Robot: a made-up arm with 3 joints. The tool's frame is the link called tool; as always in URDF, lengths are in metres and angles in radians. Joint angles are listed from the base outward. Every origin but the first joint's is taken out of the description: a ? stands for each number. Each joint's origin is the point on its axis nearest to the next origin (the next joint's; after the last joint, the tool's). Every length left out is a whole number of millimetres.
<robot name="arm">
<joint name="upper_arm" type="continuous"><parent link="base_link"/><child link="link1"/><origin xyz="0.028 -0.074 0.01" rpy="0 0 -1.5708"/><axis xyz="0 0 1"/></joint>
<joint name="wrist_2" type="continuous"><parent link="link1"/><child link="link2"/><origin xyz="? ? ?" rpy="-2.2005 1.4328 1.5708"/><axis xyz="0 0 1"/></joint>
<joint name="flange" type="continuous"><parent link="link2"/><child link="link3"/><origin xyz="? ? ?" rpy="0.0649 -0.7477 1.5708"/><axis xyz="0 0 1"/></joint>
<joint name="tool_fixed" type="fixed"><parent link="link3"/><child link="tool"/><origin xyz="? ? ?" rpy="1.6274 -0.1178 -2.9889"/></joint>
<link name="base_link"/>
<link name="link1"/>
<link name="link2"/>
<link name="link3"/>
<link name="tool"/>
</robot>
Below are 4 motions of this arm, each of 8 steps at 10 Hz.
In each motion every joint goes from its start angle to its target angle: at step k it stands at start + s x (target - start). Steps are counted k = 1, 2, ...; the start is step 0. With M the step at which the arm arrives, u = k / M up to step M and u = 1 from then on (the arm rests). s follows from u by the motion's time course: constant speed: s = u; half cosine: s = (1 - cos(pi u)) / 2; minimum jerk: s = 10 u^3 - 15 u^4 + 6 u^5.
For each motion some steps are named. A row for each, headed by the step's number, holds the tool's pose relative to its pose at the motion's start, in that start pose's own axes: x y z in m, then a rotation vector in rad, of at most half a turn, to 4 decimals.
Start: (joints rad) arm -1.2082 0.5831 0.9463
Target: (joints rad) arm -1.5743 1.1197 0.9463
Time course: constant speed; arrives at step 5
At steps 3, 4, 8:
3: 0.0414 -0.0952 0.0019 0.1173 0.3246 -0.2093
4: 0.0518 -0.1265 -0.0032 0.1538 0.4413 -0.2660
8: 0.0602 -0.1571 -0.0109 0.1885 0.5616 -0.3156

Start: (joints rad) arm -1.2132 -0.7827 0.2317
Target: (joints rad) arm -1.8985 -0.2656 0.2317
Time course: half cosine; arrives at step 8
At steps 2, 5, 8:
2: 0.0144 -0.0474 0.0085 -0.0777 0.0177 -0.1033
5: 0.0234 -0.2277 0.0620 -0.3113 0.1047 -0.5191
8: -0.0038 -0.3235 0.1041 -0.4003 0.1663 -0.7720

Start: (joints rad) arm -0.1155 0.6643 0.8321
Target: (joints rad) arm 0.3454 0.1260 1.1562
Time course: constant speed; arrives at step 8
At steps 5, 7, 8:
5: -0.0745 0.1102 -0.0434 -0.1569 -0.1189 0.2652
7: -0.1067 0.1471 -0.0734 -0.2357 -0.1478 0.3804
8: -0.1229 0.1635 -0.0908 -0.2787 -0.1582 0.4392

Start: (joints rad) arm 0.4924 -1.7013 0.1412
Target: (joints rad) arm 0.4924 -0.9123 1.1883
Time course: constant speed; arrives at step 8
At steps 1, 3, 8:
1: -0.0054 -0.0038 -0.0118 -0.0402 0.2078 -0.0310
3: -0.0197 -0.0127 -0.0311 -0.1139 0.6198 -0.1187
8: -0.0633 -0.0345 -0.0519 -0.2443 1.6108 -0.4951

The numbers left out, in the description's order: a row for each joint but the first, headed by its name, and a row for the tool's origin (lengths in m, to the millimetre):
wrist_2: -0.136 0.364 0
flange: 0.033 -0.089 0
tool: -0.013 -0.025 0

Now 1 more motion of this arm.
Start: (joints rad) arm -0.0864 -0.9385 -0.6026
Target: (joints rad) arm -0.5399 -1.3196 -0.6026
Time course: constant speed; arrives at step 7
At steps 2, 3, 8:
2: 0.0333 -0.0542 0.0089 -0.0624 -0.1429 -0.0452
3: 0.0488 -0.0810 0.0167 -0.0935 -0.2157 -0.0627
8: 0.1017 -0.1816 0.0684 -0.2171 -0.5136 -0.0978

